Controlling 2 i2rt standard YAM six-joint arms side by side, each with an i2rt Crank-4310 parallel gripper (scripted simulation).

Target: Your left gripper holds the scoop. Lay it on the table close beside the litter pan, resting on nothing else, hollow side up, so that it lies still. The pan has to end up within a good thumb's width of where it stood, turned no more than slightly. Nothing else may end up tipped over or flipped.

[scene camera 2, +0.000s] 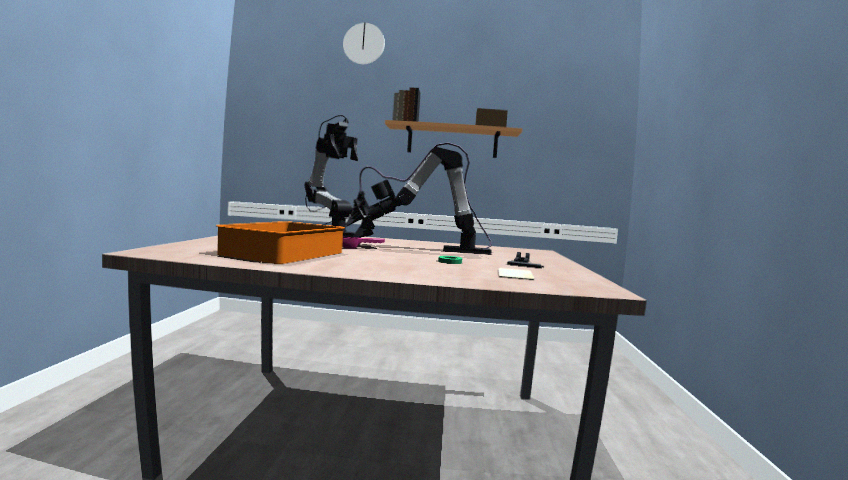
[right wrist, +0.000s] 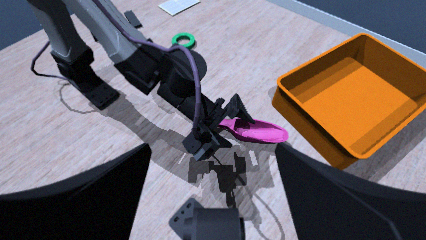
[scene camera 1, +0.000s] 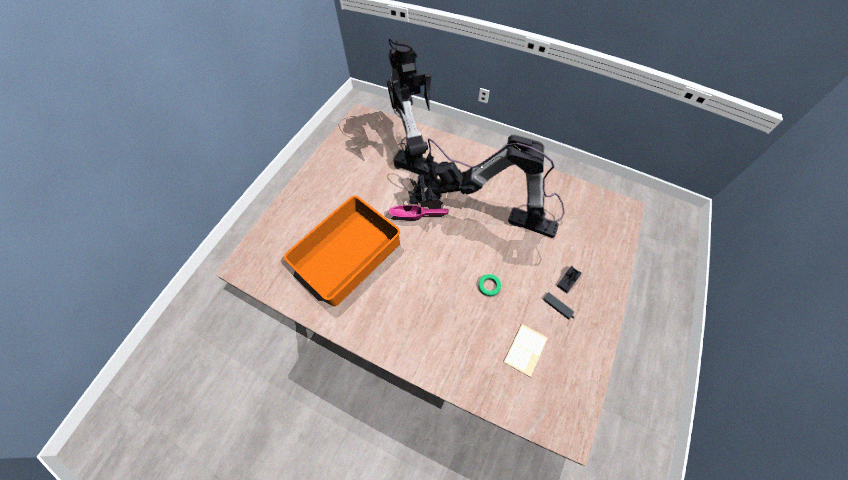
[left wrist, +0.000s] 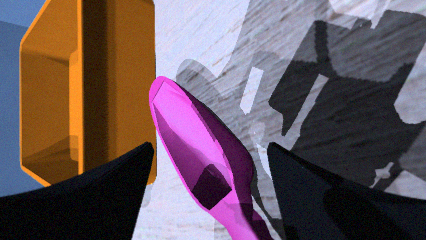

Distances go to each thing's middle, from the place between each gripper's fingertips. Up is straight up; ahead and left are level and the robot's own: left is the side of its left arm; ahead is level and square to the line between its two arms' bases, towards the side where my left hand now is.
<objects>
Right now the magenta scoop (right wrist: 262, 132) is 40 mm below my left hand, 30 mm to the left of it and 20 mm ahead of it. Also, from my left hand: pale card (scene camera 1: 527, 347): 640 mm to the left, 290 mm ahead, 60 mm below.
Right now my right hand (scene camera 1: 417, 112) is 34 cm above the magenta scoop, 19 cm short of it and 12 cm to the right of it. Also, from my right hand: pale card: 73 cm to the left, 45 cm ahead, 36 cm below.
</objects>
